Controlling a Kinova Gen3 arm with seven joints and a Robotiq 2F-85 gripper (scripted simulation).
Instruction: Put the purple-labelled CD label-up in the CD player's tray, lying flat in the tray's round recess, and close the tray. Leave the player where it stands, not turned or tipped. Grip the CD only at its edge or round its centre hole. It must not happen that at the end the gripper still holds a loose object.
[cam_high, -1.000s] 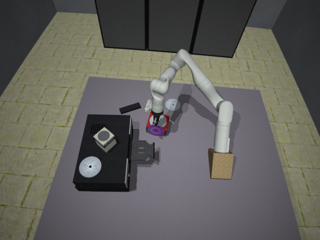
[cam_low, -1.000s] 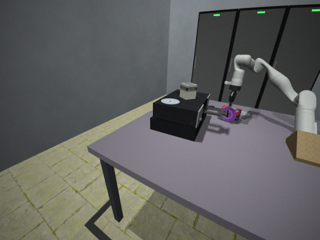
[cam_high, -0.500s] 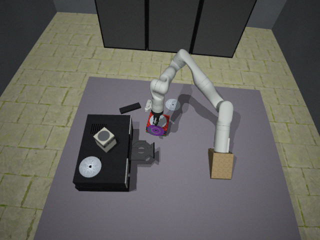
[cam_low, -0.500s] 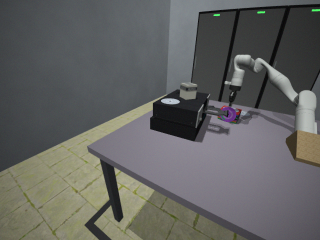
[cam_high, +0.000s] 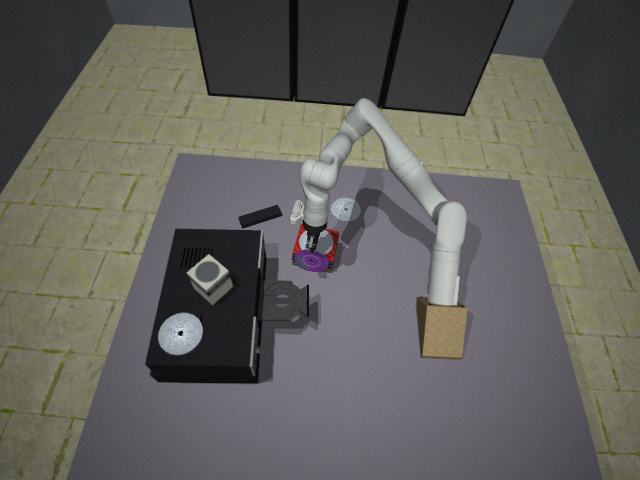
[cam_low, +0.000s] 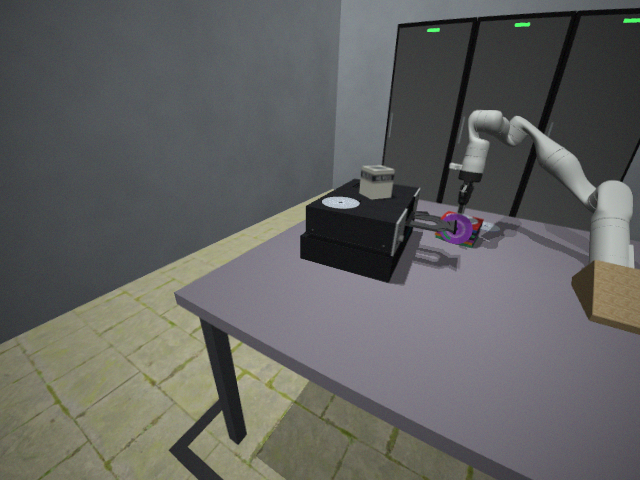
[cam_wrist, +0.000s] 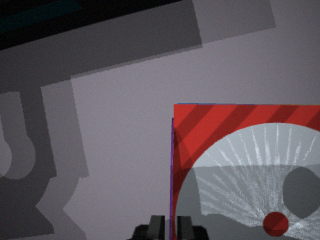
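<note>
Now: hand 10 mm to the right of the purple-labelled CD and 80 mm above it. From my hand the other things lie so: black remote: 230 mm ahead, 180 mm to the right, 130 mm below; then beige box: 260 mm ahead, 220 mm to the left, 100 mm above.
</note>
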